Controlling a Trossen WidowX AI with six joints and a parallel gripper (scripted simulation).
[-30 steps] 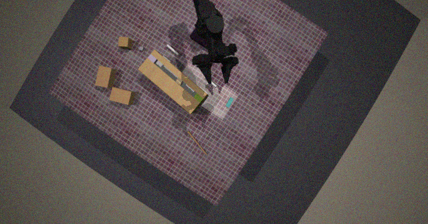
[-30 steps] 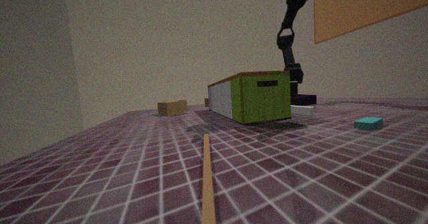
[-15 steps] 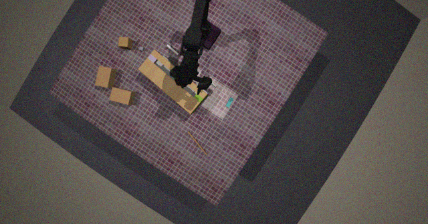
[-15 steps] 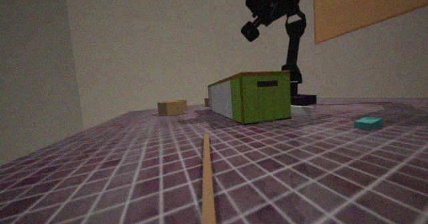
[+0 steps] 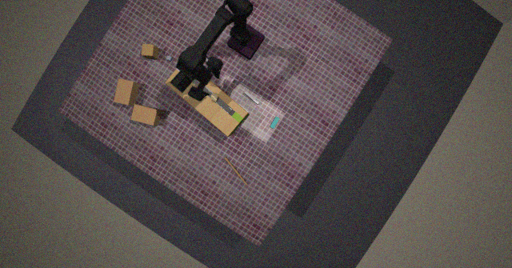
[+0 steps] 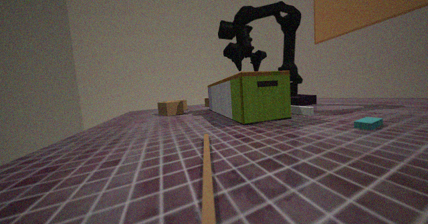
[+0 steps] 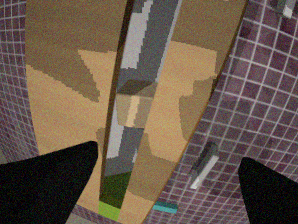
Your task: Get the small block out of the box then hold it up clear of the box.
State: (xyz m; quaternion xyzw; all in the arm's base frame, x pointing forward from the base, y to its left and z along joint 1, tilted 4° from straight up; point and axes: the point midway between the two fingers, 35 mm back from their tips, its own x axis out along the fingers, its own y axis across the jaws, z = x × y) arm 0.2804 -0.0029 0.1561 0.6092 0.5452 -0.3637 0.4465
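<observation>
The tan block lies 70 mm below my gripper tip, 40 mm ahead of it and 10 mm to the left of it. From my gripper tip the other things lie so: long box 100 mm below, 20 mm ahead; then thin wooden stick 310 mm ahead, 270 mm to the left, 160 mm below.
</observation>
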